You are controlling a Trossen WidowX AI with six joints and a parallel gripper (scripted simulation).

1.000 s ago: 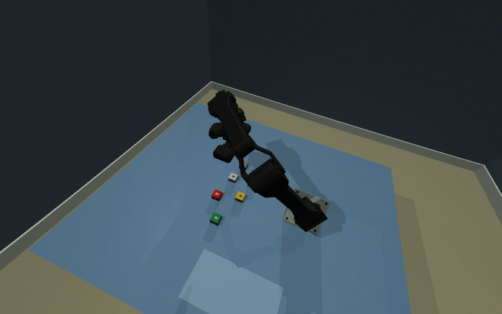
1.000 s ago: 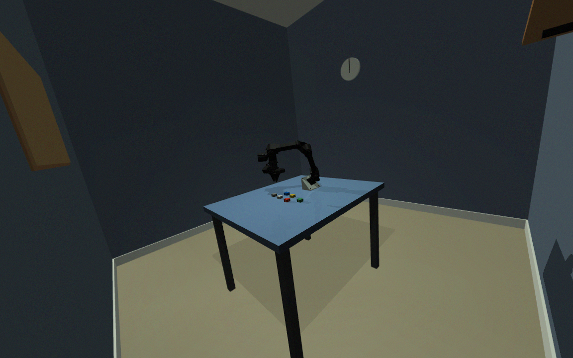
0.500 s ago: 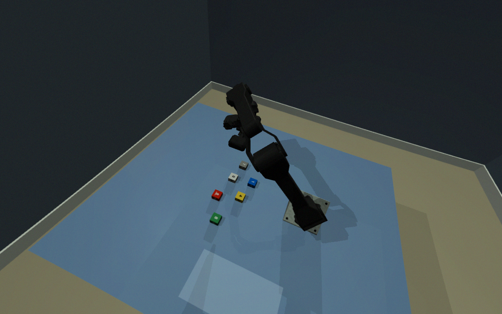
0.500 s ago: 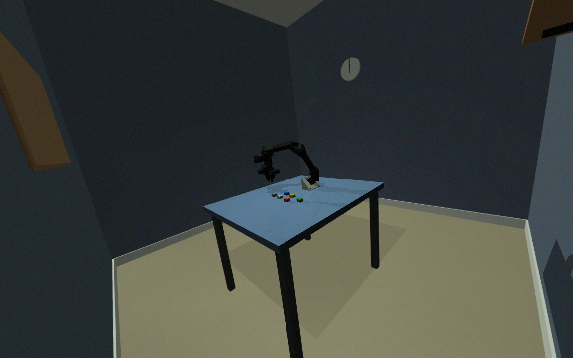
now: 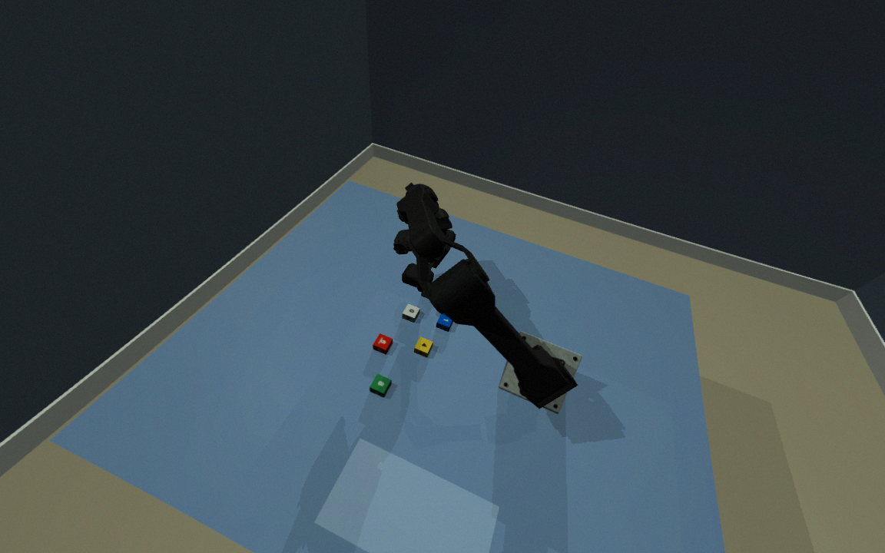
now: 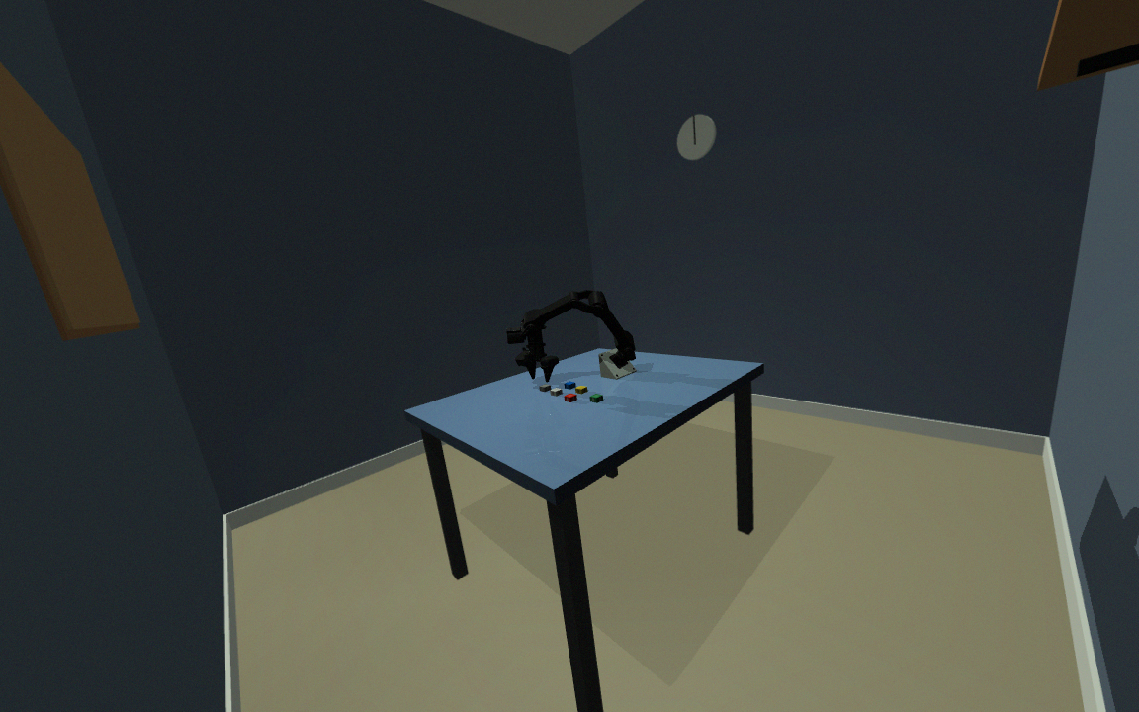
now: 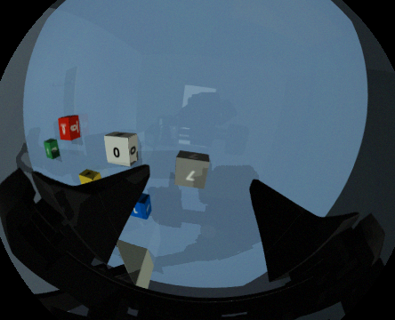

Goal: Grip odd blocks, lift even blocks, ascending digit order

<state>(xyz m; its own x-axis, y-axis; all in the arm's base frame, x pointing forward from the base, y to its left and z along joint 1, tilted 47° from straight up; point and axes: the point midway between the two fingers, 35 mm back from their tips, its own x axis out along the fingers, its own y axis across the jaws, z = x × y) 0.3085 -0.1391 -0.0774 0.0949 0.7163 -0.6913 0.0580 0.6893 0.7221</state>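
The grey block is 30 mm below my gripper tip, 10 mm to the left of it and 10 mm behind it. Also, from my gripper tip: yellow block: 170 mm to the left, 50 mm behind, 30 mm below; blue block: 80 mm to the left, 80 mm behind, 30 mm below; white block: 90 mm to the left, 30 mm below, 10 mm ahead.
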